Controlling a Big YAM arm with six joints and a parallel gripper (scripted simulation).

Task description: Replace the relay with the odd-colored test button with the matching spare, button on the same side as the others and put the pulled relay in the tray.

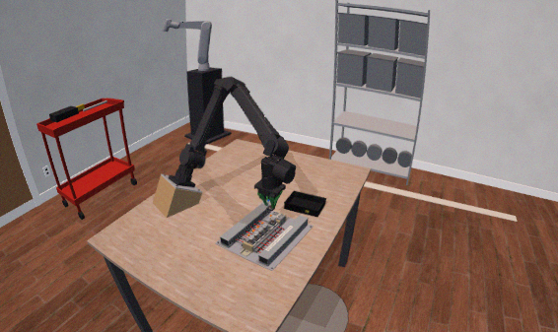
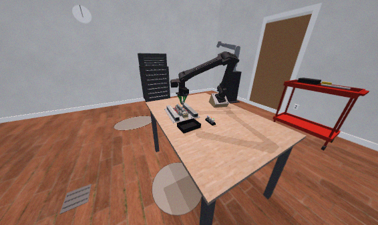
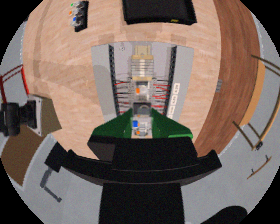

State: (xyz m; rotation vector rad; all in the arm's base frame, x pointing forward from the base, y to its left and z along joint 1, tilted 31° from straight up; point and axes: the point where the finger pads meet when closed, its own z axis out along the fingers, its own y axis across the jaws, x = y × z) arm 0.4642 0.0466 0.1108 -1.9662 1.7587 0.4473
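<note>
Now: hand 23 cm to the right of the black tray, 12 cm above it and 1 cm short of it. Also, from my hand: small black stand (21 cm to the left, 19 cm behind, 12 cm below).
</note>
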